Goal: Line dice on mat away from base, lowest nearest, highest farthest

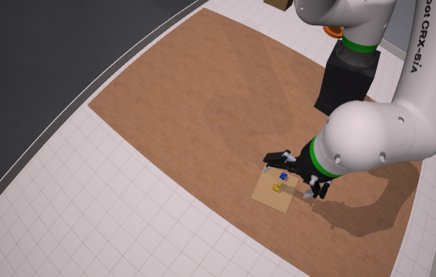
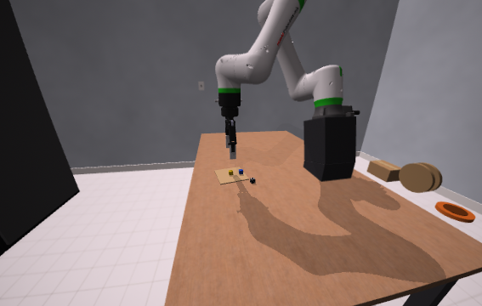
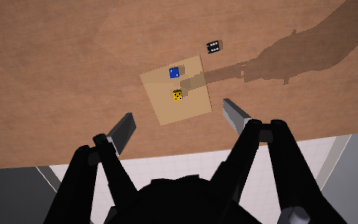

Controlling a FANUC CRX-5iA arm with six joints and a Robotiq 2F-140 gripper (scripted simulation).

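Right now my hand is 12 cm above the black die, 9 cm past it and 8 cm to the right of it. From my hand the other things lie so: blue die (12 cm below, 5 cm behind); yellow die (12 cm below); tan mat (13 cm below).
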